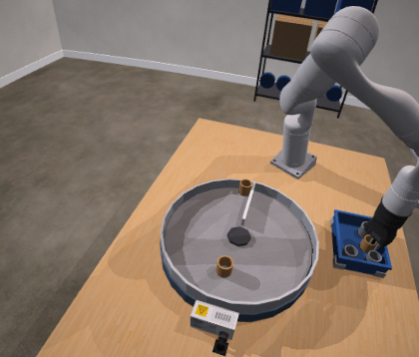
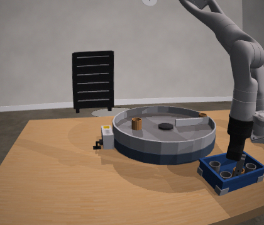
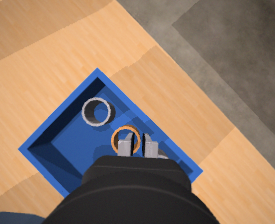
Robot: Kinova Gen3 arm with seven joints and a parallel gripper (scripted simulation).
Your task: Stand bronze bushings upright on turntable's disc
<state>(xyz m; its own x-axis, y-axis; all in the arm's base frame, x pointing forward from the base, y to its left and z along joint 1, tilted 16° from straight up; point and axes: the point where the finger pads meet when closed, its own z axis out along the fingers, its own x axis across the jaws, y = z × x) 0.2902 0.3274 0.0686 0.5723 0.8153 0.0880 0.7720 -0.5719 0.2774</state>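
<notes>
Now: the blue crate 40 mm to the right of my hand and 30 mm below it. The rest, counted from my hand: grey turntable disc (360 mm to the right, 170 mm ahead).
</notes>
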